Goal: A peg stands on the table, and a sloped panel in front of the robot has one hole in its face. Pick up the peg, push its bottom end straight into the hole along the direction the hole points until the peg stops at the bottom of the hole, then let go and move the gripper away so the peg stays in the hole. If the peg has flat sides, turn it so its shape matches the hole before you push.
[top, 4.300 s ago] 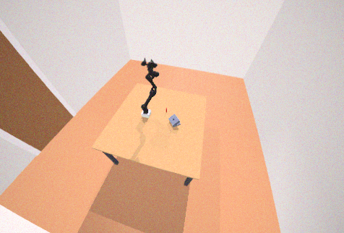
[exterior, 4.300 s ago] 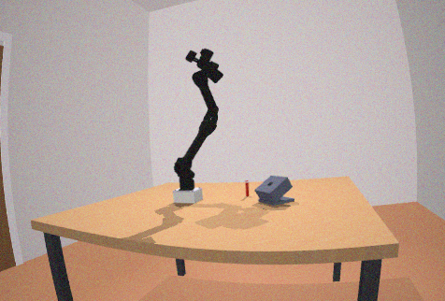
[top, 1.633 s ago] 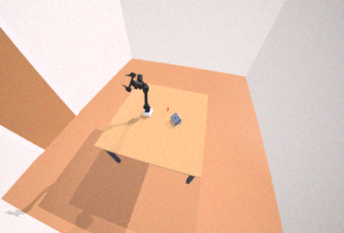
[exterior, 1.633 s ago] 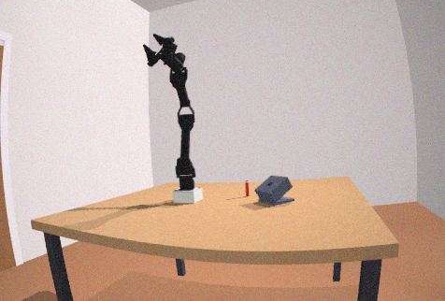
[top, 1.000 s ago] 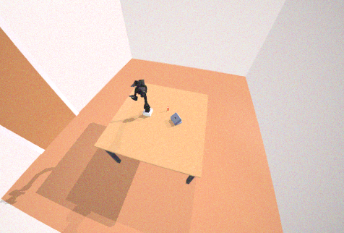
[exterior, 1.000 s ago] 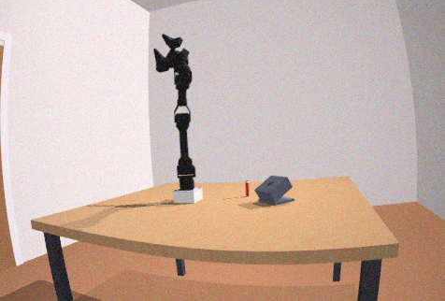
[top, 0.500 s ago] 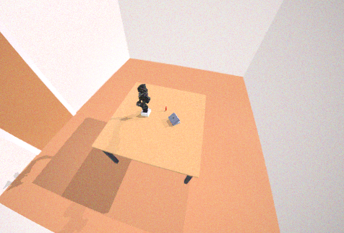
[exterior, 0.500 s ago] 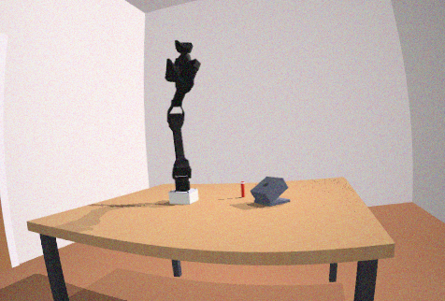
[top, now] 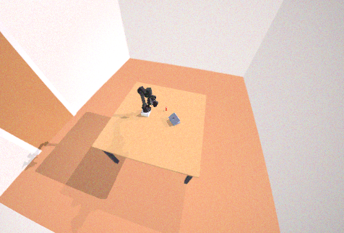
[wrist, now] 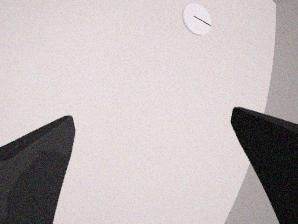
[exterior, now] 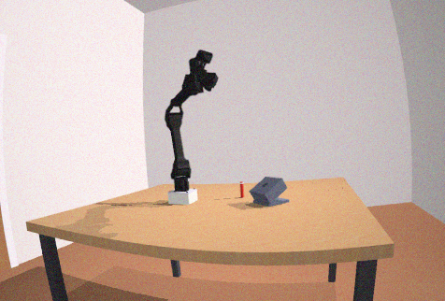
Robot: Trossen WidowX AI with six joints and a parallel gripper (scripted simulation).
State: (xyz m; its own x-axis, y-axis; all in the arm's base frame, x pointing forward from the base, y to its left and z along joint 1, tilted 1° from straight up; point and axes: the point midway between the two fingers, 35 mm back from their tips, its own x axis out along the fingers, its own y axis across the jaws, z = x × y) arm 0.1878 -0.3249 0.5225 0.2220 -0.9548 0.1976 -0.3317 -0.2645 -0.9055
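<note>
My gripper tip is 8 cm short of the red square peg, 47 cm to the right of it and 52 cm above it. Also, from my gripper tip: grey sloped panel: 22 cm ahead, 29 cm to the left, 52 cm below.
</note>
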